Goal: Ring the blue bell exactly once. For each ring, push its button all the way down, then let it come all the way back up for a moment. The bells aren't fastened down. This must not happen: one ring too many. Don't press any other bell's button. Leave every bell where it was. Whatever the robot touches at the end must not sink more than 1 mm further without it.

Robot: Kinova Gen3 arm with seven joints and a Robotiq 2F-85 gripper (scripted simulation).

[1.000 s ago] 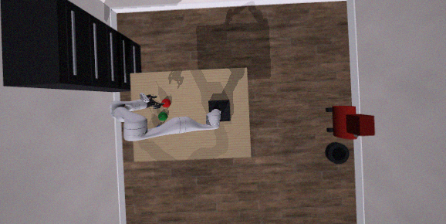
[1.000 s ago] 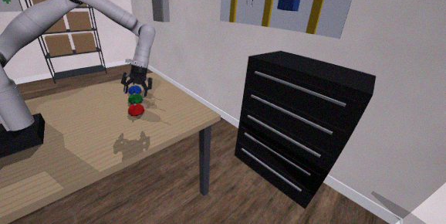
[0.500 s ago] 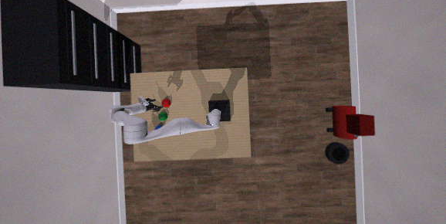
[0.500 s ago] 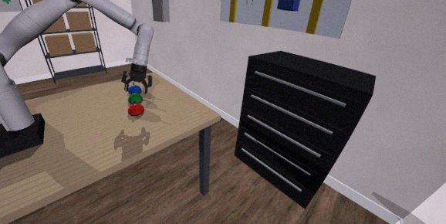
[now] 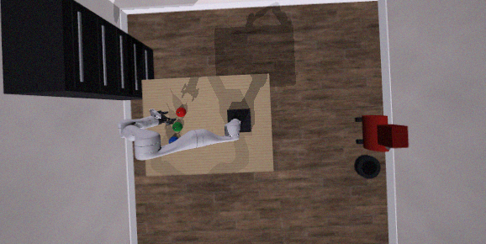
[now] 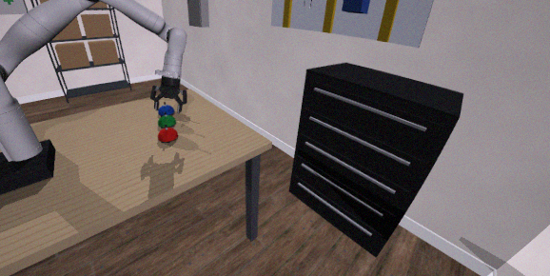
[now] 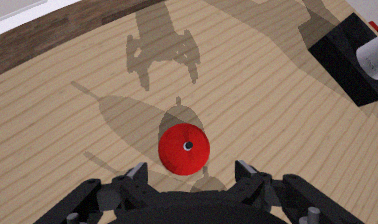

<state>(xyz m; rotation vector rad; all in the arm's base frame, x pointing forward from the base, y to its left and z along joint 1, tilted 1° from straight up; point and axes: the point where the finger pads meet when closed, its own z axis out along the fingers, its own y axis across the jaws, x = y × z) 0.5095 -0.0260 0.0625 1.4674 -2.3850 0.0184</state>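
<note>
Now: hand 20 mm short of the blue bell, 240 mm to the right of it and 80 mm above it. From my hand the other things lie so: red bell 20 mm behind, 30 mm to the right, 80 mm below; then green bell 110 mm to the left, 80 mm below.
</note>
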